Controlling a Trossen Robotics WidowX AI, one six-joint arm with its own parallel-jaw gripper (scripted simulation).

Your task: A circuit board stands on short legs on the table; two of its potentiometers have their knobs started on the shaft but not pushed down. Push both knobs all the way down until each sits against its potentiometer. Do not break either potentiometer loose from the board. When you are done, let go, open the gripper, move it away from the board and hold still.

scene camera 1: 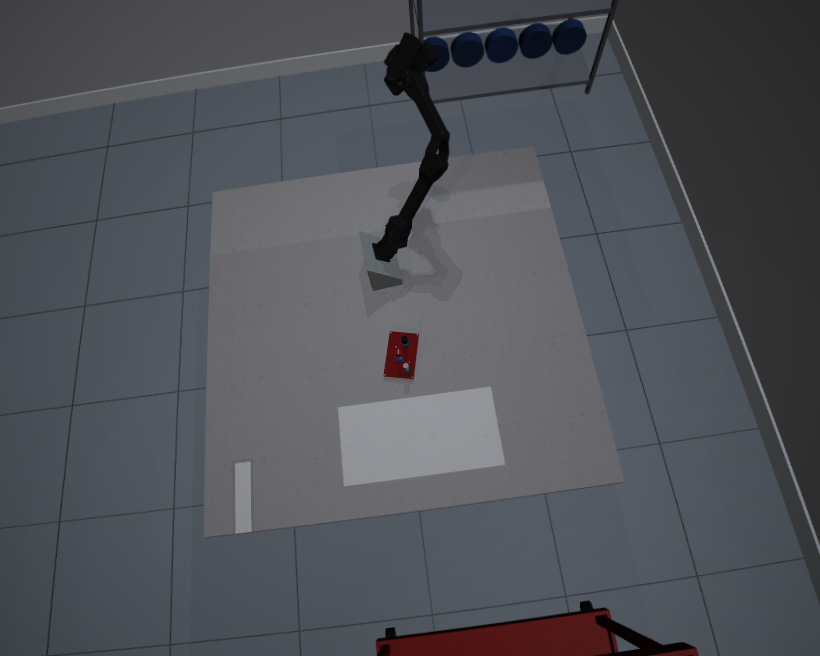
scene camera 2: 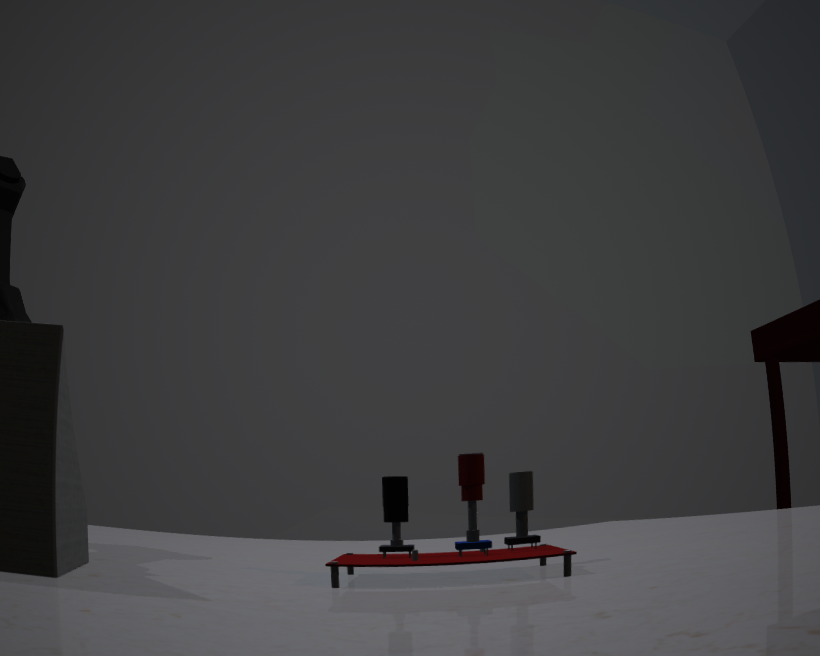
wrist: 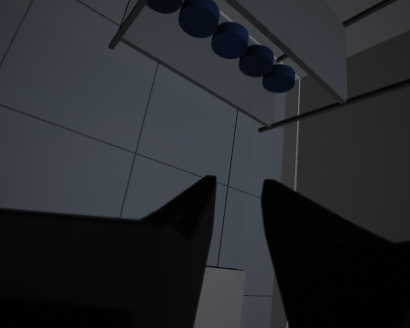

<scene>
In view: my gripper (wrist: 238, 188) and a black knob (scene camera 2: 394, 488).
</scene>
